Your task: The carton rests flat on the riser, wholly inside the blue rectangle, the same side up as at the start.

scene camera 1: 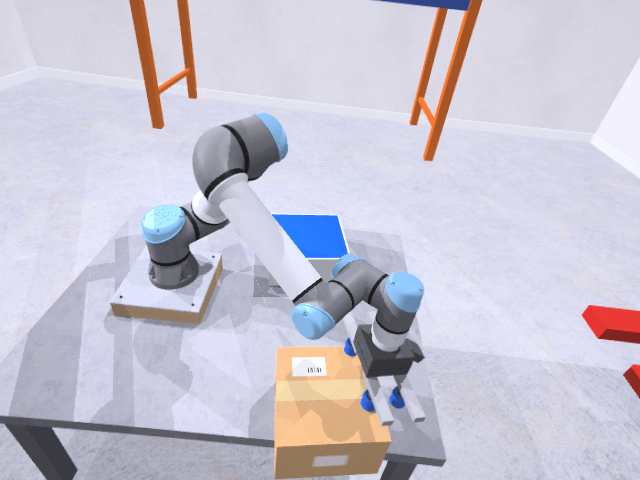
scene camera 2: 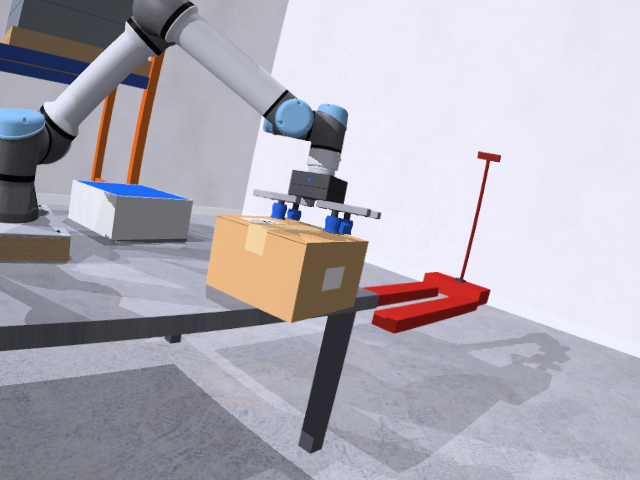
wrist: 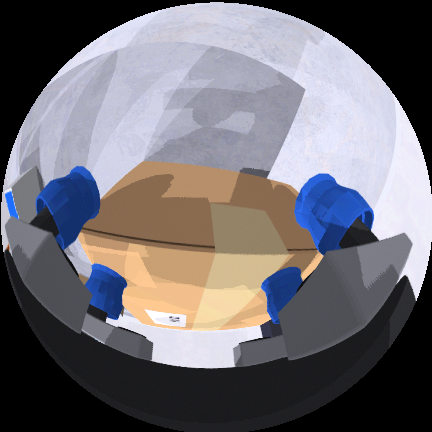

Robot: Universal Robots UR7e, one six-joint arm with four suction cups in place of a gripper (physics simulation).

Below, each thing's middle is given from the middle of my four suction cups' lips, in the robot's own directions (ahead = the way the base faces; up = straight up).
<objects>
Right now the cardboard carton (scene camera 2: 293, 270) is 11 cm behind my suction cup, 8 cm below it and 4 cm to the right of it. Round my suction cup: riser with blue rectangle (scene camera 2: 116, 211) 60 cm to the left, 12 cm behind, 10 cm below.
</objects>
